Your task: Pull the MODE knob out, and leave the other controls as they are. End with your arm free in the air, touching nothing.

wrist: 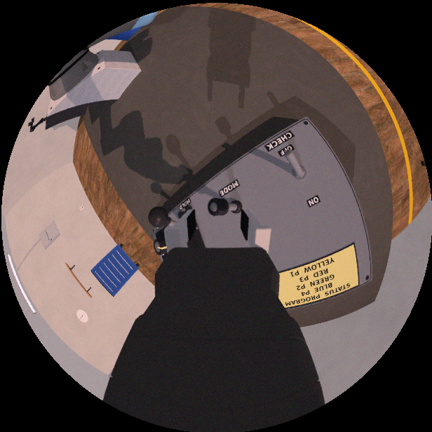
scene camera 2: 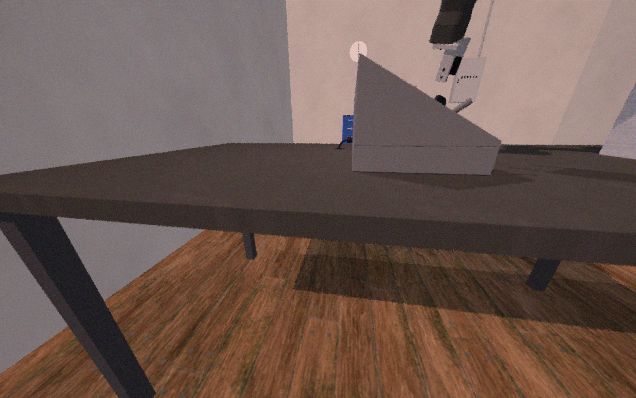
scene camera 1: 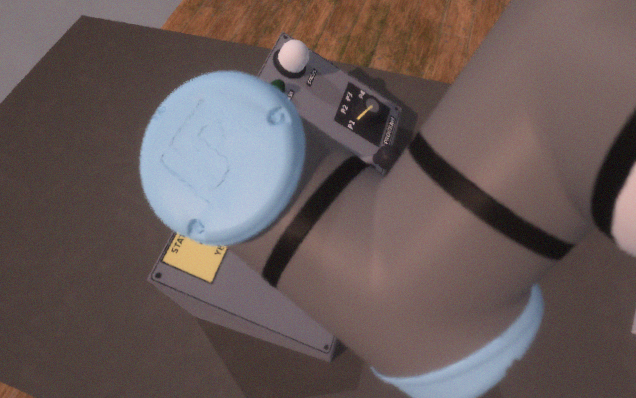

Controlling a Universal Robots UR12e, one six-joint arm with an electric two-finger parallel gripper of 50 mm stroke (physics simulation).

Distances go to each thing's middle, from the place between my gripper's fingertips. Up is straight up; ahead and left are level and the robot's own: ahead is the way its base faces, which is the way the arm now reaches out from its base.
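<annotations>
There is the grey sloped control box (scene camera 1: 210, 282), and counting from my hand I find it 110 mm ahead, 60 mm to the right and 80 mm below.
</annotations>
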